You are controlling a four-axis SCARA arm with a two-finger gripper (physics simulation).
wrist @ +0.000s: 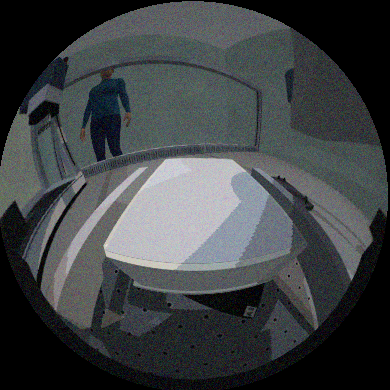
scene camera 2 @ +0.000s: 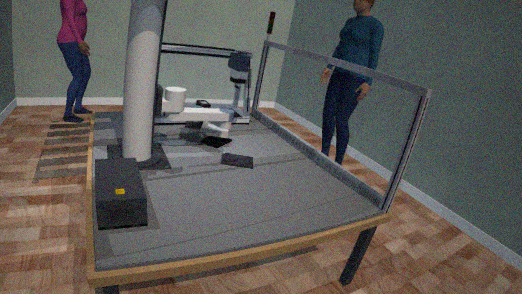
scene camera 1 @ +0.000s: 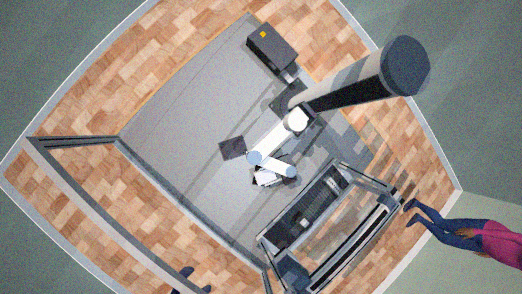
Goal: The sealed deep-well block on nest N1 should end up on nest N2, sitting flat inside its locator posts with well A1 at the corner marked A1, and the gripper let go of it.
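Seen in the pictures: gripper, fingertip midpoint: (wrist: 200,174) (scene camera 2: 221,129) (scene camera 1: 261,177); arm's base at its link origin: (scene camera 2: 136,158).
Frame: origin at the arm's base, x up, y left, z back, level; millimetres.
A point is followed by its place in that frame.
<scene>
The sealed deep-well block (scene camera 1: 265,178) {x 101, y 165, z -498 mm} (wrist: 195,215) {x 101, y 178, z -455 mm} has a pale, flat top. My gripper (scene camera 1: 267,176) {x 93, y 145, z -510 mm} is shut on it. In the wrist view the block hangs above black nest N1 (scene camera 2: 216,142) {x 25, y 115, z -474 mm} (wrist: 225,302) {x 25, y 168, z -417 mm}, turned relative to it, with a gap below. The nest's A1 tag (wrist: 250,311) {x 25, y 155, z -394 mm} shows below the block, right of centre. The fingers lie along the block's two sides. A dark plate (scene camera 1: 233,147) {x 24, y -110, z -504 mm} (scene camera 2: 237,160) {x 25, y -122, z -502 mm} lies beside N1, apparently nest N2; its label and A1 corner cannot be read. The block's well A1 is hidden under the seal.
The arm's column (scene camera 1: 345,82) {x 698, y -46, z -59 mm} (scene camera 2: 141,95) {x 342, y -75, z -1 mm} stands behind. A dark box with a yellow sticker (scene camera 1: 272,47) {x 128, y -396, z 104 mm} (scene camera 2: 120,205) {x 107, y -550, z 124 mm} stands on the table. A framed gantry machine (scene camera 1: 287,267) {x 474, y 465, z -726 mm} (scene camera 2: 240,62) {x 452, y 466, z -711 mm} stands at the far side. A guard frame (scene camera 2: 405,145) {x 351, y -703, z -1001 mm} edges the table; people stand beyond.
</scene>
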